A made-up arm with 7 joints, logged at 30 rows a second.
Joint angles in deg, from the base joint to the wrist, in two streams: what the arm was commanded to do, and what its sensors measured. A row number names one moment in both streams.
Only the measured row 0 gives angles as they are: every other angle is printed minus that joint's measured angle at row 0.
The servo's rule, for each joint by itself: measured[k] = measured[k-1] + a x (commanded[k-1-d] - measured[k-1]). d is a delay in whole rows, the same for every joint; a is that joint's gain. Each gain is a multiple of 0.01, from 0.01 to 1. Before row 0 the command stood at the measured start. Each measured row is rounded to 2 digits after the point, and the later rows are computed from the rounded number. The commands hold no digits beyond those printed.
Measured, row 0: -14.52, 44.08, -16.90, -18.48, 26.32, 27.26, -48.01
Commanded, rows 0 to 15: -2.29, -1.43, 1.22, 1.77, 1.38, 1.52, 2.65; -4.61, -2.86, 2.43, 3.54, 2.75, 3.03, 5.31; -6.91, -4.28, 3.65, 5.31, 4.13, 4.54, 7.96; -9.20, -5.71, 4.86, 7.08, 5.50, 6.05, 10.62; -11.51, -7.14, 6.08, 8.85, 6.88, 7.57, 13.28; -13.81, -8.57, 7.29, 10.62, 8.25, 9.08, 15.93; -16.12, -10.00, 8.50, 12.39, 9.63, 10.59, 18.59; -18.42, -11.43, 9.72, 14.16, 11.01, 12.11, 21.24; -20.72, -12.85, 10.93, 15.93, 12.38, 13.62, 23.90; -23.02, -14.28, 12.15, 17.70, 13.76, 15.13, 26.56; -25.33, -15.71, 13.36, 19.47, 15.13, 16.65, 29.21; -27.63, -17.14, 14.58, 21.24, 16.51, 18.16, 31.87; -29.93, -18.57, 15.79, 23.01, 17.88, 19.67, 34.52; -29.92, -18.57, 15.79, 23.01, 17.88, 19.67, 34.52; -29.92, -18.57, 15.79, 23.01, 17.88, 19.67, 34.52; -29.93, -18.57, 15.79, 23.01, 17.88, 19.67, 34.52
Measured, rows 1 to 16: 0.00, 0.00, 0.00, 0.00, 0.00, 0.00, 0.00; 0.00, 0.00, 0.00, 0.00, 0.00, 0.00, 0.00; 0.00, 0.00, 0.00, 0.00, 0.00, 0.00, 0.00; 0.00, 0.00, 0.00, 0.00, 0.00, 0.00, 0.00; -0.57, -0.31, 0.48, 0.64, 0.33, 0.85, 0.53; -1.58, -0.87, 1.24, 1.68, 0.91, 2.07, 1.49; -2.91, -1.62, 2.18, 2.99, 1.68, 3.45, 2.78; -4.48, -2.52, 3.23, 4.46, 2.60, 4.91, 4.35; -6.24, -3.54, 4.34, 6.04, 3.63, 6.40, 6.14; -8.13, -4.65, 5.49, 7.69, 4.74, 7.90, 8.10; -10.13, -5.83, 6.66, 9.38, 5.91, 9.41, 10.20; -12.20, -7.06, 7.85, 11.10, 7.13, 10.92, 12.41; -14.33, -8.33, 9.05, 12.84, 8.39, 12.43, 14.71; -16.50, -9.64, 10.26, 14.59, 9.68, 13.94, 17.08; -18.71, -10.98, 11.47, 16.35, 10.99, 15.46, 19.51; -20.94, -12.34, 12.68, 18.11, 12.31, 16.97, 21.98
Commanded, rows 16 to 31: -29.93, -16.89, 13.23, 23.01, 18.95, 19.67, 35.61; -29.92, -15.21, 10.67, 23.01, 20.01, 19.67, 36.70; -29.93, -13.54, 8.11, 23.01, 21.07, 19.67, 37.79; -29.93, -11.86, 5.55, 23.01, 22.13, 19.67, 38.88; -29.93, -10.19, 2.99, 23.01, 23.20, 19.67, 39.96; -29.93, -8.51, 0.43, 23.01, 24.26, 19.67, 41.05; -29.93, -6.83, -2.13, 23.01, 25.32, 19.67, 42.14; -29.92, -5.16, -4.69, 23.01, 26.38, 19.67, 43.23; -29.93, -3.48, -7.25, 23.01, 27.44, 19.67, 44.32; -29.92, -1.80, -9.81, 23.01, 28.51, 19.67, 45.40; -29.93, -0.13, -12.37, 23.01, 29.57, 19.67, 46.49; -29.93, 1.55, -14.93, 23.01, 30.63, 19.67, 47.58; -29.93, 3.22, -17.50, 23.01, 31.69, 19.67, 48.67; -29.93, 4.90, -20.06, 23.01, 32.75, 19.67, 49.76; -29.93, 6.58, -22.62, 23.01, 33.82, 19.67, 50.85; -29.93, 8.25, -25.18, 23.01, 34.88, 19.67, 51.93
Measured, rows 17 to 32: -23.19, -13.71, 13.89, 19.87, 13.65, 18.48, 24.49; -24.87, -14.78, 14.63, 21.00, 14.67, 19.15, 26.50; -26.13, -15.61, 15.08, 21.72, 15.44, 19.44, 28.10; -27.08, -16.26, 15.36, 22.18, 16.03, 19.57, 29.38; -27.79, -16.40, 14.53, 22.48, 16.73, 19.63, 30.63; -28.32, -16.14, 13.02, 22.67, 17.52, 19.65, 31.84; -28.72, -15.57, 11.11, 22.79, 18.37, 19.66, 33.03; -29.02, -14.75, 8.94, 22.87, 19.27, 19.67, 34.20; -29.25, -13.75, 6.62, 22.92, 20.21, 19.67, 35.35; -29.42, -12.60, 4.21, 22.95, 21.18, 19.67, 36.49; -29.55, -11.33, 1.74, 22.97, 22.17, 19.67, 37.62; -29.64, -9.97, -0.77, 22.98, 23.18, 19.67, 38.74; -29.71, -8.54, -3.30, 22.99, 24.20, 19.67, 39.86; -29.76, -7.06, -5.84, 23.00, 25.23, 19.67, 40.97; -29.80, -5.54, -8.39, 23.00, 26.27, 19.67, 42.07; -29.83, -3.98, -10.94, 23.00, 27.32, 19.67, 43.17
